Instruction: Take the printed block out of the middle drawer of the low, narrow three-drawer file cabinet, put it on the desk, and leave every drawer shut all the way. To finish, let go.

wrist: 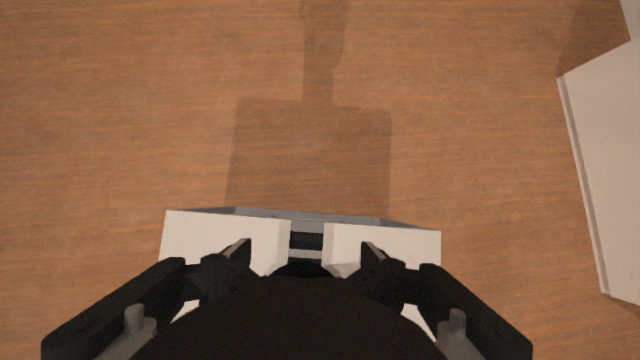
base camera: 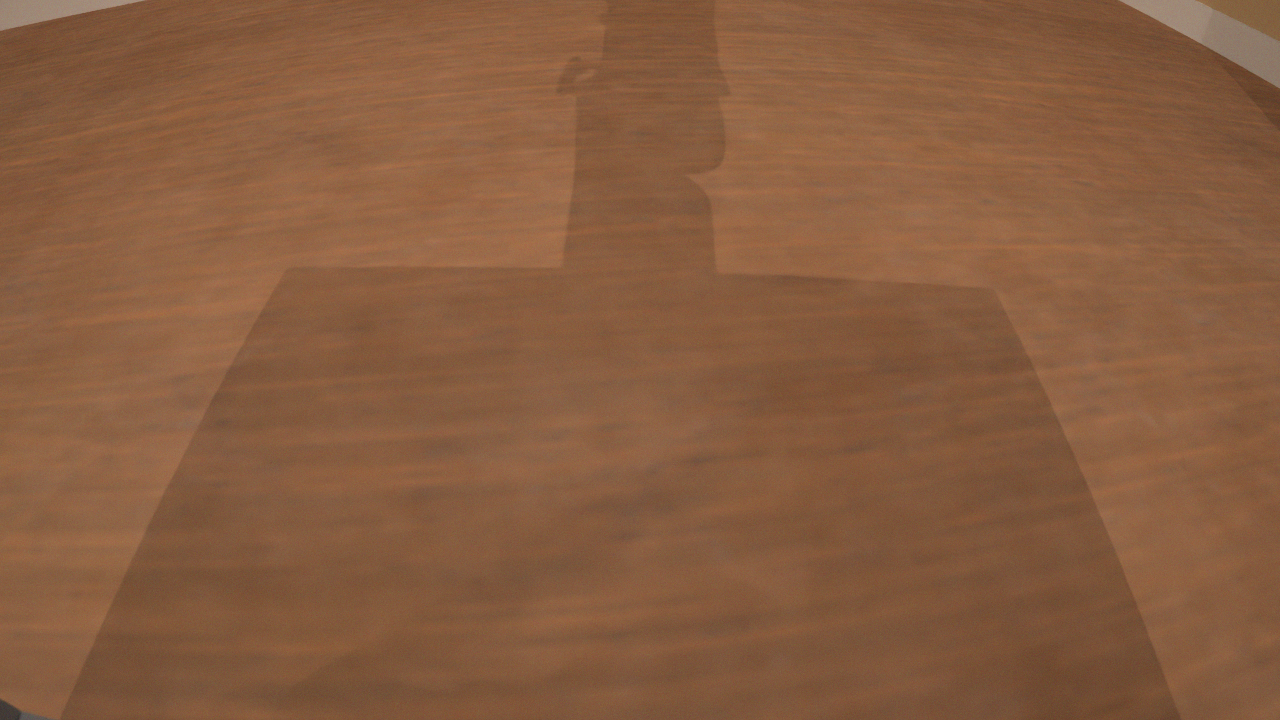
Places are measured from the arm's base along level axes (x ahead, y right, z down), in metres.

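Where they show: gripper, fingertip midpoint: (wrist: pixel 306 252).
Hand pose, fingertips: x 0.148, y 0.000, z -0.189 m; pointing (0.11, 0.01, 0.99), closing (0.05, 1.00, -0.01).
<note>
After its pixels a point has its place.
My gripper (wrist: pixel 306 252) @[x 0.148, y 0.000, z -0.189 m] is open in the wrist view, its two black fingertips wide apart above my white base (wrist: pixel 202 232) @[x 0.117, y -0.182, z 0.014 m], with nothing held between them. The file cabinet, its drawers, the printed block and the desk cannot be made out for certain in either view. A pale, flat-sided piece (wrist: pixel 612 165) @[x 0.404, y 1.102, z 0.282 m] stands at the right edge of the wrist view; part of it shows, and I cannot tell what it belongs to.
Brown wood floor (base camera: pixel 895 197) @[x 0.712, y 0.248, z 0.397 m] (wrist: pixel 125 100) @[x 0.508, y -0.731, z 0.397 m] spreads ahead, with the shadow of my base and arm on it. A pale strip (base camera: pixel 1239 40) @[x 1.576, y 1.406, z 0.345 m] runs along the floor's edge at the top right of the base camera view, and another pale strip (base camera: pixel 53 10) @[x 1.672, y -1.522, z 0.375 m] shows at top left.
</note>
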